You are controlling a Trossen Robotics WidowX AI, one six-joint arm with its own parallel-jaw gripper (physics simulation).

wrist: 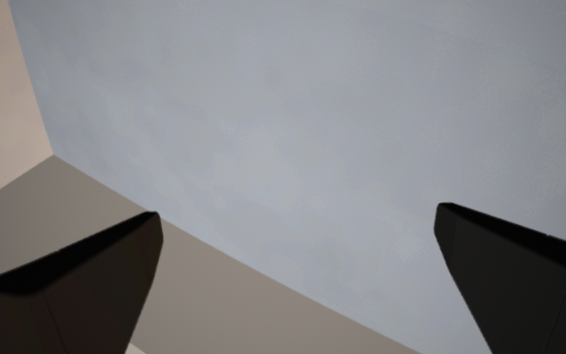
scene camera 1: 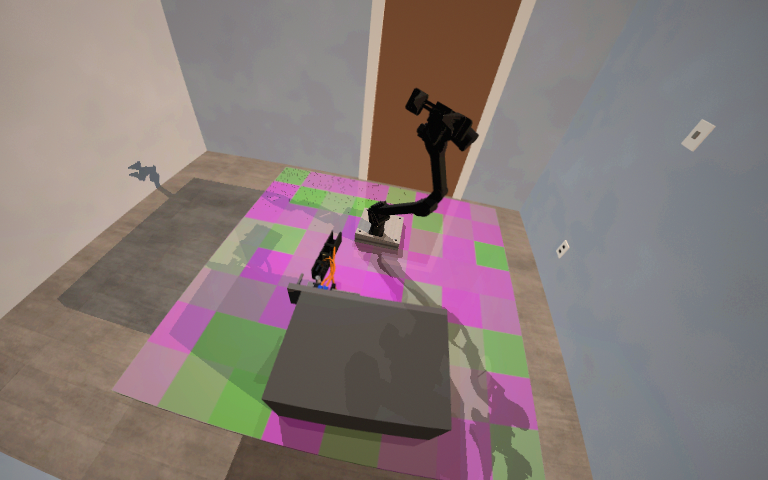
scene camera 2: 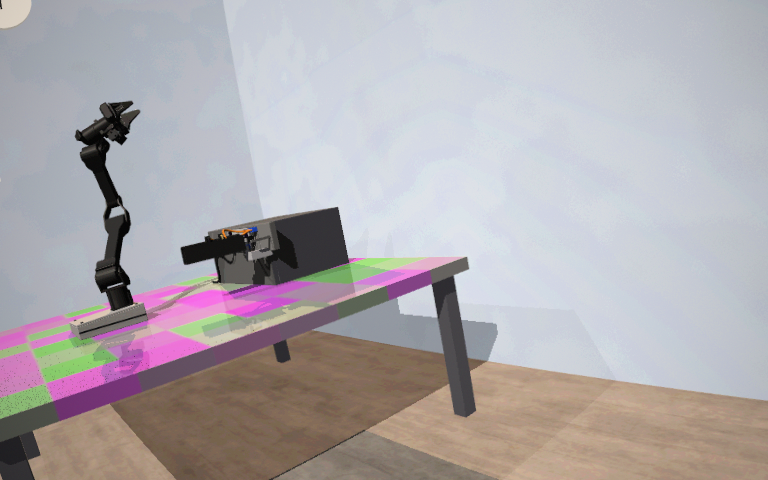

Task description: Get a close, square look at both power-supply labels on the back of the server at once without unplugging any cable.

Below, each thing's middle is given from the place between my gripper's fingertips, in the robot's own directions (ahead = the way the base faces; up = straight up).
Right now the black bar (scene camera 2: 210, 249) is 510 mm below my hand, 230 mm to the right of it and 100 mm ahead of it.
